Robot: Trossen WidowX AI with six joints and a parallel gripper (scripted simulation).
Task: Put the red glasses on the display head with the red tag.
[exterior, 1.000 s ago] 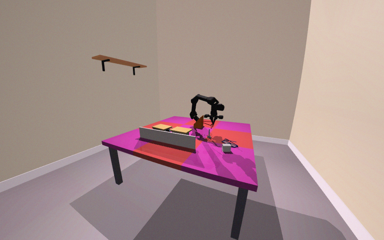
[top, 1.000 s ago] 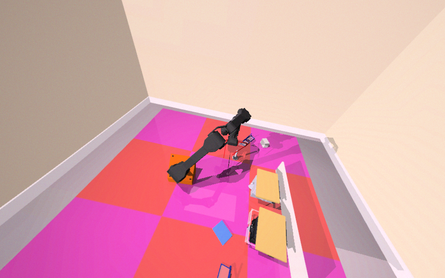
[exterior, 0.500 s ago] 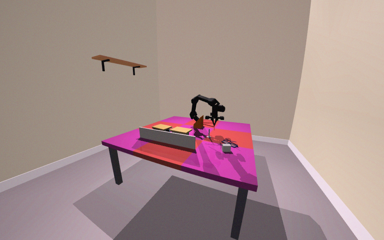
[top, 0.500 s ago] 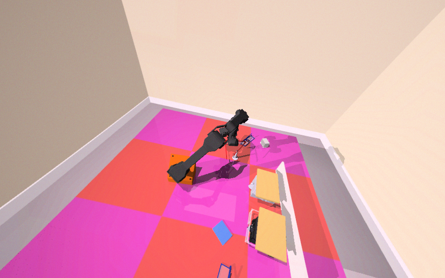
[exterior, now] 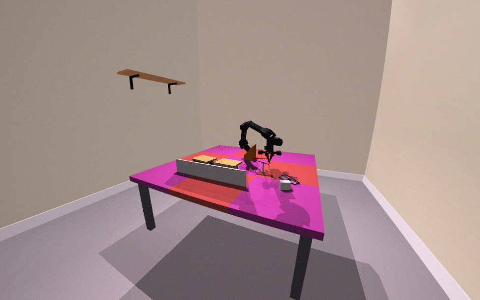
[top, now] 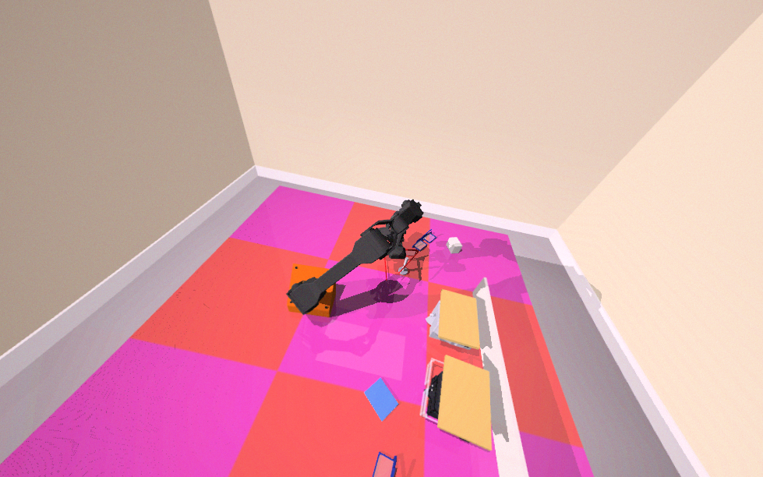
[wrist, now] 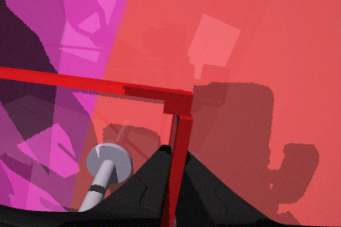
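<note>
Now: gripper tip 60 mm short of the stand, 40 mm to the left of it and 40 mm above it. Round my gripper tip: white wall 390 mm to the right, 340 mm ahead, 10 mm below; blue card 500 mm to the right, 60 mm below, 10 mm ahead; white block 300 mm ahead, 150 mm to the left, 40 mm below.
</note>
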